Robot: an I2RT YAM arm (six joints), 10 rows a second.
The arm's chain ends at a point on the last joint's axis. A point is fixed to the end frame.
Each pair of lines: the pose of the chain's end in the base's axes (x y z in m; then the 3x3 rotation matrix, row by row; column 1 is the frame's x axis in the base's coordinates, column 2 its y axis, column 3 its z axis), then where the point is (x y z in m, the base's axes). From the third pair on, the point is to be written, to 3 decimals.
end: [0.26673, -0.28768, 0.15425], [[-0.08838, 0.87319, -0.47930], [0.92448, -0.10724, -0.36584], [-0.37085, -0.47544, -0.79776]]
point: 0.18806 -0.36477 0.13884
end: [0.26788, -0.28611, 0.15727], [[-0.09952, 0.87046, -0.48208], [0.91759, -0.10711, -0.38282], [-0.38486, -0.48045, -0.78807]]
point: 0.18979 -0.36413 0.14371
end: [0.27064, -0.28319, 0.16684], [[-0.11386, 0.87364, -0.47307], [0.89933, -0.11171, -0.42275], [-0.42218, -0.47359, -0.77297]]
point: 0.194 -0.363 0.156
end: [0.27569, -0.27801, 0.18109], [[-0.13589, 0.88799, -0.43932], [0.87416, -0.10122, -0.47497], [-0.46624, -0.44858, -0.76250]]
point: 0.202 -0.361 0.173
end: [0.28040, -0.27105, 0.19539], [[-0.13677, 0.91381, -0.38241], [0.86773, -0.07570, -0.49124], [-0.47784, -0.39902, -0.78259]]
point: 0.210 -0.356 0.183
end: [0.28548, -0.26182, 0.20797], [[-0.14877, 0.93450, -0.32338], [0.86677, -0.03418, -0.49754], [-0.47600, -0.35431, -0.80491]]
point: 0.219 -0.350 0.192
